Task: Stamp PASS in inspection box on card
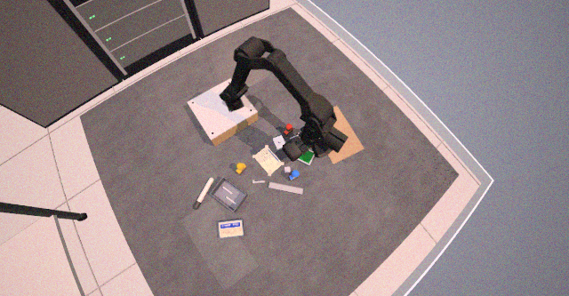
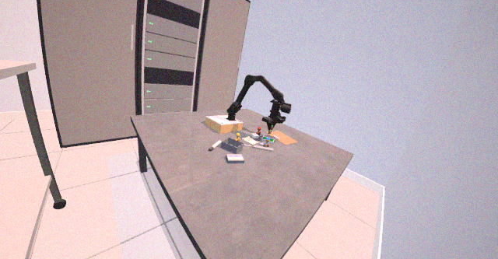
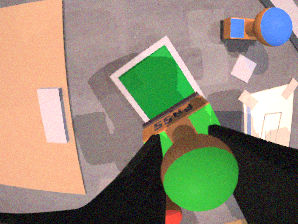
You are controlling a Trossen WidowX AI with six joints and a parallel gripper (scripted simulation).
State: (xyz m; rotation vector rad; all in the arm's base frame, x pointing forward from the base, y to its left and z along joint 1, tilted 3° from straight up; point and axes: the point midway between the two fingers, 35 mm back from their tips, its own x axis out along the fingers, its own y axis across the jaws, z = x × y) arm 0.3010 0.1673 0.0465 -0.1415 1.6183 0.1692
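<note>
The green ink pad lies 90 mm below my gripper tip. From my gripper tip the other things lie so: blue stamp 70 mm to the right, 70 mm below, 70 mm ahead; then green stamp right at my gripper tip; then white block 80 mm behind, 70 mm below, 60 mm to the right.
</note>
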